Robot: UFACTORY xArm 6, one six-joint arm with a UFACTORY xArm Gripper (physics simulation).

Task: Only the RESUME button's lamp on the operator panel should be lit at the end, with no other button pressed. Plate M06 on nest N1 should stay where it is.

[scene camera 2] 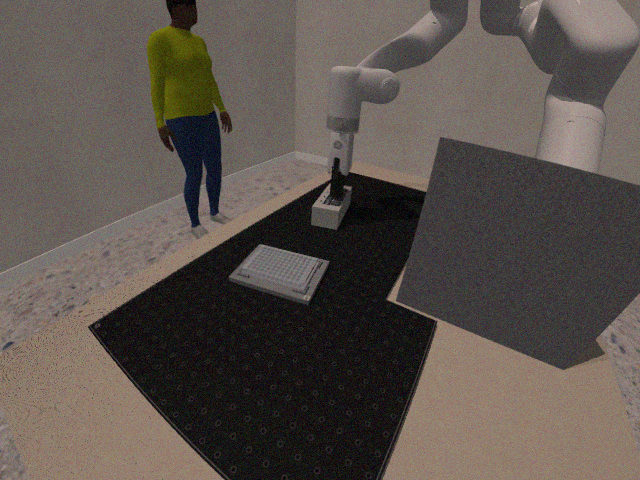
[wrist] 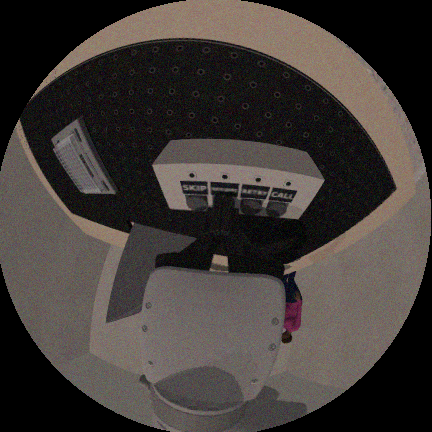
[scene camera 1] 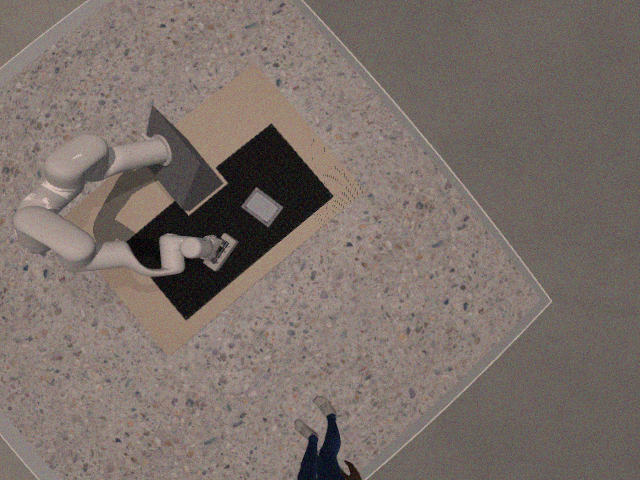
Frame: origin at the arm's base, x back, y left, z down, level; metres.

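Where they show: gripper, fingertip midpoint: [scene camera 2: 336, 196] [wrist: 223, 203] [scene camera 1: 219, 248]; arm's base at its link origin: [scene camera 2: 553, 216] [scene camera 1: 162, 150].
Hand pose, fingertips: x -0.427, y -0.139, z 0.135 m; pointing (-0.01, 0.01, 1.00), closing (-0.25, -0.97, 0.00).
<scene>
Things, the pixels of their centre, and the offset from my fingertips. Level surfaces: height alone.
- operator panel at the middle of its body: [wrist: 238, 177] [scene camera 2: 333, 204] [scene camera 1: 221, 251] dy -0.012, dx -0.013, dz +0.031 m
- lamp at the middle of its body: [wrist: 224, 176] dy +0.006, dx -0.031, dz +0.006 m
- Plate M06 at the middle of its body: [scene camera 2: 280, 265] [wrist: 76, 167] [scene camera 1: 262, 206] dy +0.270, dx +0.008, dz +0.040 m
- nest N1 at the middle of its body: [scene camera 2: 280, 269] [wrist: 79, 163] [scene camera 1: 262, 207] dy +0.270, dx +0.008, dz +0.050 m
- black mat at its surface level: dz +0.059 m
The operator panel [scene camera 1: 230, 239] [scene camera 2: 324, 217] [wrist: 240, 152] is a light box with buttons labelled SKIP, RESUME, RETRY and CALL. Its four small lamps look dark in the wrist view, including the lamp [wrist: 224, 176] above the RESUME label. My gripper [scene camera 2: 336, 196] [wrist: 223, 203] is shut and empty. It points down at the RESUME button's place; the fingertips hide that button, and I cannot tell whether they touch or press it. Plate M06 [scene camera 1: 262, 206] [scene camera 2: 281, 266] [wrist: 71, 162] lies flat on nest N1 [scene camera 1: 267, 223] [scene camera 2: 268, 291] [wrist: 93, 157], apart from the panel.
A large grey upright board [scene camera 1: 193, 170] [scene camera 2: 516, 248] [wrist: 135, 270] stands near the arm's base, beside the black mat [scene camera 1: 273, 155] [scene camera 2: 310, 361] [wrist: 215, 100]. A person [scene camera 2: 183, 77] in a yellow top stands beyond the table. Another person [wrist: 292, 315] in pink shows in the wrist view.
</scene>
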